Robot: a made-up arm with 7 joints.
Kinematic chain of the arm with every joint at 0, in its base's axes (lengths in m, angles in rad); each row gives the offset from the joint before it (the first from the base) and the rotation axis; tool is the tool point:
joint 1: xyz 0 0 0.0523 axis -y
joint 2: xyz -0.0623 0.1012 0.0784 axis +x
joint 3: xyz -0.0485 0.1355 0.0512 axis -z
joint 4: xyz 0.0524 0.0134 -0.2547 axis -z
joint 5: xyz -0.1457 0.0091 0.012 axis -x
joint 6: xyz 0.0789 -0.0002 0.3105 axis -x
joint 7: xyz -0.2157 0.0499 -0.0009 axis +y
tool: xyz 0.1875 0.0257 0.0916
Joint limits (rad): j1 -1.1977..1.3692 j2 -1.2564..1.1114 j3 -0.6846..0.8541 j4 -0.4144..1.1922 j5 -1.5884..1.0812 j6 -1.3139..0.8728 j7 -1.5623..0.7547
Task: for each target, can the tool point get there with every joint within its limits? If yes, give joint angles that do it. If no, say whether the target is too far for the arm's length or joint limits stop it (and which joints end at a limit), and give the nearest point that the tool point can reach.
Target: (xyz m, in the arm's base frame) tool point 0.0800 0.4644 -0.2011
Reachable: yes | joints 1.0555 -0.8714 -0.2296 0.1138 0.7184 -0.6392 0.1277
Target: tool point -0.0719 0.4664 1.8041
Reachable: no: too far | nearest point -0.0333 0.3854 0.8635 | short by 0.945 m
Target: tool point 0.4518 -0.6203 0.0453
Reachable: no: joint limits stop it (at a limit: joint 1, joint 4, joint 5, joint 7) | nearest point 0.3081 -0.3611 0.0776 | short by 0.298 m
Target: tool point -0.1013 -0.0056 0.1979
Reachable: yes | joints -0.1511 -0.4457 0.2416 -0.2807 -1.1853 0.2701 0.3370
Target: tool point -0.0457 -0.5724 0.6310
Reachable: no: joint limits stop it (at a limit: joint 4, joint 5, joint 7) | nearest point -0.0366 -0.3537 0.5160 | short by 0.247 m
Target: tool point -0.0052 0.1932 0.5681
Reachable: yes | joints -0.7747 -0.0886 0.5139 -0.1469 -0.5491 0.1624 -1.0365
